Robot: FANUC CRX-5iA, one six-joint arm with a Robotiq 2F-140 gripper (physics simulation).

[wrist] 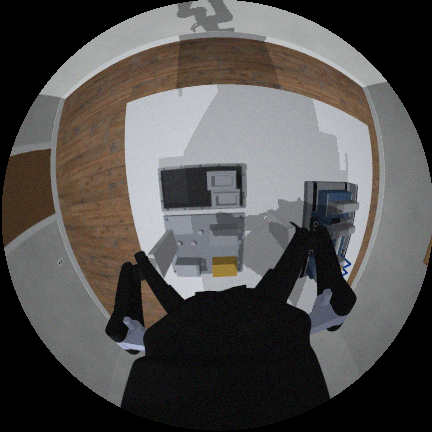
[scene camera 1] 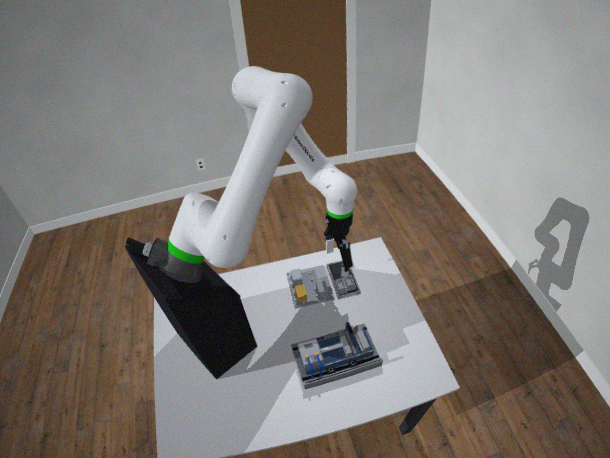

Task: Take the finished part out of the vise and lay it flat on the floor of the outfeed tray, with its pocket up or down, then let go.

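Places are measured from the arm's base along level axes (x back, y right, z up), in centimetres.
Pixels of known places: gripper, fingertip midpoint: (wrist: 220, 230) (scene camera 1: 337, 263); arm's base, link origin: (scene camera 1: 179, 269).
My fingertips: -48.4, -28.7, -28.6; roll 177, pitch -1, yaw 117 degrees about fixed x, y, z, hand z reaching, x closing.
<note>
For each thing: its top centre in the pictures, then the offset to it from my fingertips, as dx, dy, dz. Level surfaces: height alone.
- vise, top centre: (wrist: 343, 244) (scene camera 1: 336, 345) -0.5, +33.5, -5.8
- grey plate, top centre: (wrist: 204, 247) (scene camera 1: 309, 285) +11.6, -0.2, -14.9
- yellow block, top centre: (wrist: 224, 270) (scene camera 1: 300, 290) +14.8, +5.6, -11.3
- white table, surface height: dz -15.7
My gripper (scene camera 1: 338, 257) (wrist: 220, 230) is open and empty, its fingers spread wide above the plate and tray area. The outfeed tray (scene camera 1: 335, 271) (wrist: 182, 187) has a dark floor and a grey rim. Two grey parts with rectangular pockets facing up, one part (wrist: 222, 180) and another part (wrist: 225, 199), lie flat side by side at one end of its floor. The vise (scene camera 1: 332, 342) (wrist: 335, 197) has a blue body and grey jaws, and stands apart from the tray. I cannot tell whether a part sits between its jaws; my finger hides some of it in the wrist view.
A grey plate (scene camera 1: 312, 287) (wrist: 187, 224) with pegs and grey blocks lies right beside the tray. It carries a yellow block (scene camera 1: 300, 293) (wrist: 224, 266). Blue hoses (scene camera 1: 311, 367) (wrist: 346, 266) show at one end of the vise. All stand on the white table (scene camera 1: 200, 415) (wrist: 155, 130).
</note>
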